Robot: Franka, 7 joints.
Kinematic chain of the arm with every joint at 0, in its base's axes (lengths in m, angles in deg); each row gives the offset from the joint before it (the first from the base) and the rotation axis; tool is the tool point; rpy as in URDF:
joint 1: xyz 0 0 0.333 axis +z
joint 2: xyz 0 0 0 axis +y
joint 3: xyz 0 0 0.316 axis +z
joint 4: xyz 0.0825 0 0 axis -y
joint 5: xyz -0.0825 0 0.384 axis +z
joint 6: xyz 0 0 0 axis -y
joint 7: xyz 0.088 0 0 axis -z
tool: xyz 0 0 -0.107 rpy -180 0 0
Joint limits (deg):
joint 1: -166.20..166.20
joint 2: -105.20..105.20
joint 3: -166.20..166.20
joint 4: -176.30..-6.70
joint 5: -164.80..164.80
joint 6: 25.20..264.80
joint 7: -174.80..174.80
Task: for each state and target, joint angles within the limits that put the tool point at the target. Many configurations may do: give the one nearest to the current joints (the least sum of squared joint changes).
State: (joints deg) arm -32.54 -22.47 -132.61 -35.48 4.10 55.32 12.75
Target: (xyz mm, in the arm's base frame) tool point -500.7 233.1 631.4
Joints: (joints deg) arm -49.50 -26.49 -144.12 -51.97 0.12 36.73 12.75
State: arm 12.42 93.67 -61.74 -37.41 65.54 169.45 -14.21
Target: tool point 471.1 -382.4 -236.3
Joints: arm -20.97 105.20 -22.81 -52.64 61.81 149.67 -14.21
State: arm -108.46 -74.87 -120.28 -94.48 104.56 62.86 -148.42
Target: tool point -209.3 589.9 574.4
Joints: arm -121.33 -60.33 -104.29 -85.70 104.66 54.88 -148.42
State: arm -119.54 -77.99 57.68 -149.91 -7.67 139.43 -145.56
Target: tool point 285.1 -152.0 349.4
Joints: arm -83.96 -73.79 76.65 -164.25 -5.56 128.68 -145.56
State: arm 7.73 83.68 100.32 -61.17 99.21 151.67 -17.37
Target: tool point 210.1 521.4 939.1
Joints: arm 22.10 50.15 119.04 -54.04 98.92 144.03 -17.37
